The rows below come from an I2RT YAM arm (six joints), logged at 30 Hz.
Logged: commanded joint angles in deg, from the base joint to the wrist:
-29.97 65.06 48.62 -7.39 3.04 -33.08
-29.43 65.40 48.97 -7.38 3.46 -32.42
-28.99 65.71 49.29 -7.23 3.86 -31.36
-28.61 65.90 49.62 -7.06 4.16 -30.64
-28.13 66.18 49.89 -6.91 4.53 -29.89
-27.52 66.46 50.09 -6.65 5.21 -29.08
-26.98 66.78 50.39 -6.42 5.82 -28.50
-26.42 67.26 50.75 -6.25 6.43 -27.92
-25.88 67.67 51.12 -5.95 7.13 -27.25
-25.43 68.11 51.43 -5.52 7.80 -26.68
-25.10 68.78 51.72 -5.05 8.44 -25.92
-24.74 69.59 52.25 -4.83 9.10 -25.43
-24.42 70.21 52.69 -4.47 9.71 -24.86
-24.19 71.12 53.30 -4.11 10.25 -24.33
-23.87 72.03 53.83 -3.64 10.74 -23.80
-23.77 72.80 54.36 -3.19 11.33 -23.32
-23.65 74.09 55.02 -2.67 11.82 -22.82
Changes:
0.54 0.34 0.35 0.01 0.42 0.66
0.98 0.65 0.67 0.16 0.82 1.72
1.36 0.84 1.00 0.33 1.12 2.44
1.84 1.12 1.27 0.48 1.49 3.19
2.45 1.40 1.47 0.74 2.17 4.00
2.99 1.72 1.77 0.97 2.78 4.58
3.55 2.20 2.13 1.14 3.39 5.16
4.09 2.61 2.50 1.44 4.09 5.83
4.54 3.05 2.81 1.87 4.76 6.40
4.87 3.72 3.10 2.34 5.40 7.16
5.23 4.53 3.63 2.56 6.06 7.65
5.55 5.15 4.07 2.92 6.67 8.22
5.78 6.06 4.68 3.28 7.21 8.75
6.10 6.97 5.21 3.75 7.70 9.28
6.20 7.74 5.74 4.20 8.29 9.76
6.32 9.03 6.40 4.72 8.78 10.26

